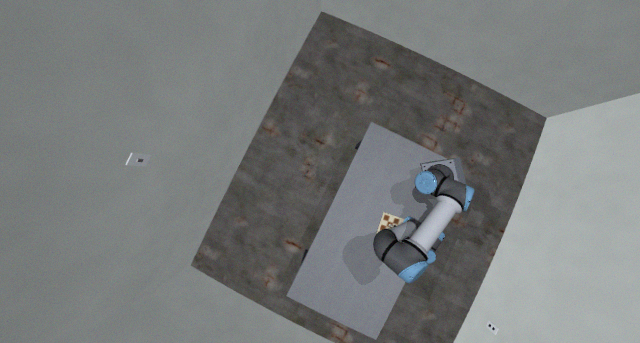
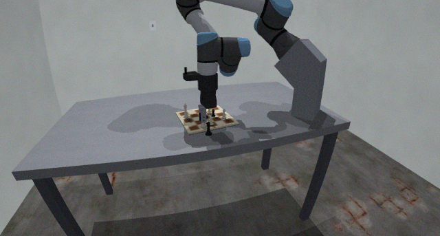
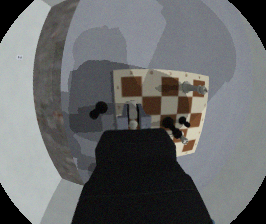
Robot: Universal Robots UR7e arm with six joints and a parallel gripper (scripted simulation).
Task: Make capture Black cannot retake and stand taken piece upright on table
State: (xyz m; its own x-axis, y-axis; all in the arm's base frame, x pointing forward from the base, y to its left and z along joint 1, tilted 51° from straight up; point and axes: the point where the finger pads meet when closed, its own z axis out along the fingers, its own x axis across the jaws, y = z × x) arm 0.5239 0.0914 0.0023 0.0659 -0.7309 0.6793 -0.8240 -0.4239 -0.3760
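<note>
Right now my hand is 8 cm to the left of the small chessboard, 4 cm above it and 3 cm past it.
</note>
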